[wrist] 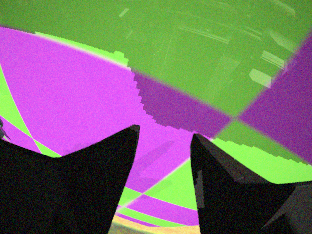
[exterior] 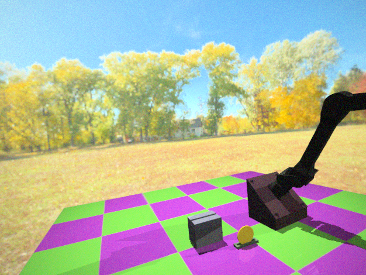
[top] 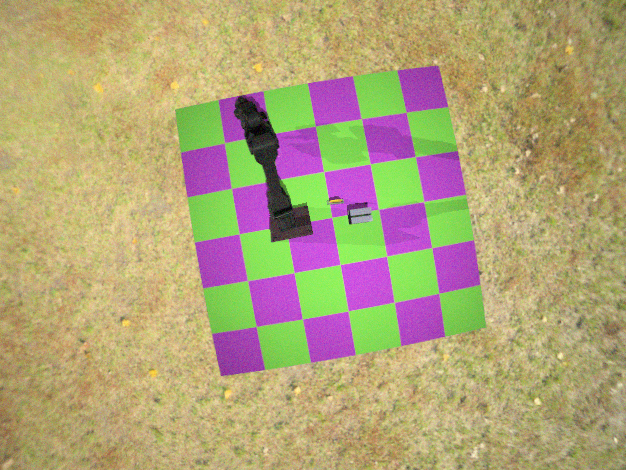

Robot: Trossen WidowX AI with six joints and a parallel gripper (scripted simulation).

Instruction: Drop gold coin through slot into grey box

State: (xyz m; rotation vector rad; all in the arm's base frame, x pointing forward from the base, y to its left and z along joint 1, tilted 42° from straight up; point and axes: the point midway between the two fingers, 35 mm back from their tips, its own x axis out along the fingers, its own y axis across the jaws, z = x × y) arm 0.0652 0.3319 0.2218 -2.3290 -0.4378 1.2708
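Now: gripper tip 360 mm to the left of the gold coin, 160 mm short of it and 20 mm below it.
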